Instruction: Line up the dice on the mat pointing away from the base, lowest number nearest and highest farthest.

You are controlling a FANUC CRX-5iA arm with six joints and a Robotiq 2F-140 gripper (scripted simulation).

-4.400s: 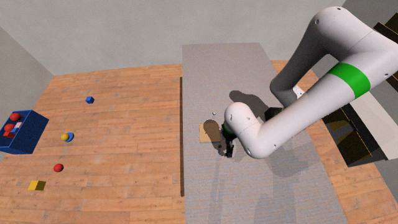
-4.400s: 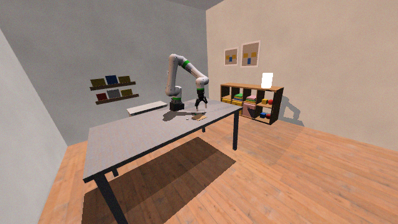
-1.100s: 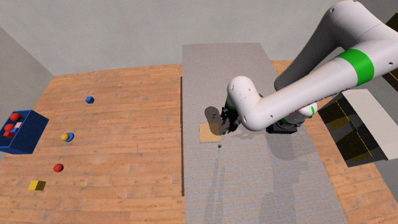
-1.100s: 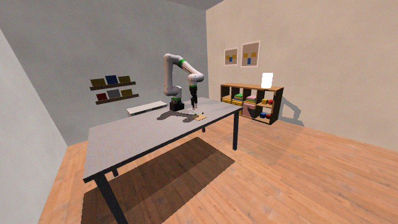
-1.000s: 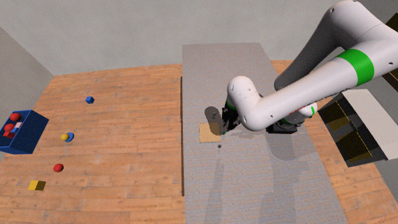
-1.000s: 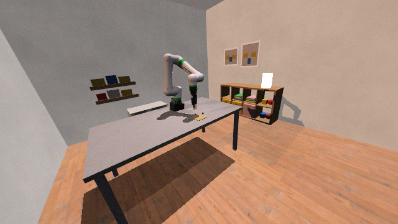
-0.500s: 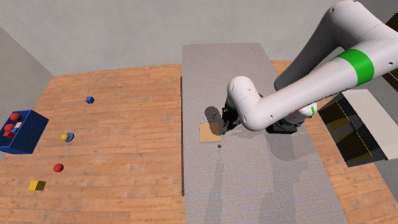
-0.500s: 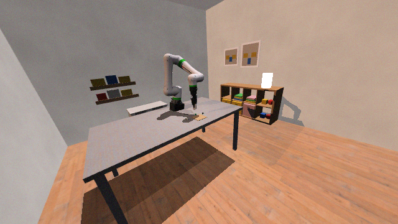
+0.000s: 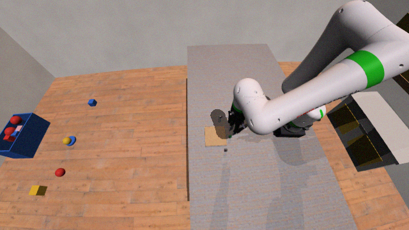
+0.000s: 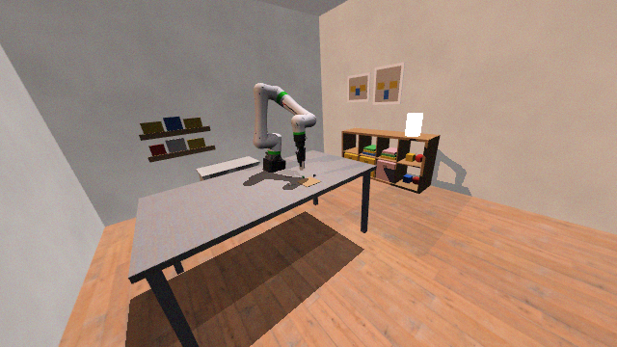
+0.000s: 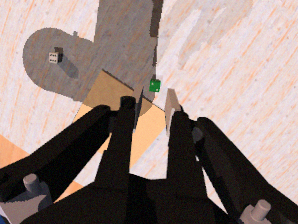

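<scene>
The green die is 100 mm below my hand. Round my hand: black die: 30 mm ahead, 90 mm to the left, 100 mm below; then tan mat: 100 mm ahead, 110 mm below; then white die: 70 mm ahead, 150 mm to the right, 100 mm below.
</scene>
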